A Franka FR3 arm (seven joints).
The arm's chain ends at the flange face. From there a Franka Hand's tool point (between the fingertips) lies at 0.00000 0.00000 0.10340 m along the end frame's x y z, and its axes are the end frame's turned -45 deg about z.
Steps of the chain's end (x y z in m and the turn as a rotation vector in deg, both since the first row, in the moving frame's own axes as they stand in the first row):
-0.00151, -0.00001, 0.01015, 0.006, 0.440, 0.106
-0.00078, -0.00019, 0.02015, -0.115, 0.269, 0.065
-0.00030, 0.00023, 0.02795, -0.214, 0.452, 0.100
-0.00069, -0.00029, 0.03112, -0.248, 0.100, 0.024
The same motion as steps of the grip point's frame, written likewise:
-0.00049, -0.00052, 0.01015, -0.307, 0.315, 0.106
-0.00022, -0.00020, 0.02015, -0.272, 0.109, 0.065
-0.00007, 0.00080, 0.02795, -0.471, 0.168, 0.100
-0.00047, -0.00025, 0.03112, -0.246, -0.105, 0.024

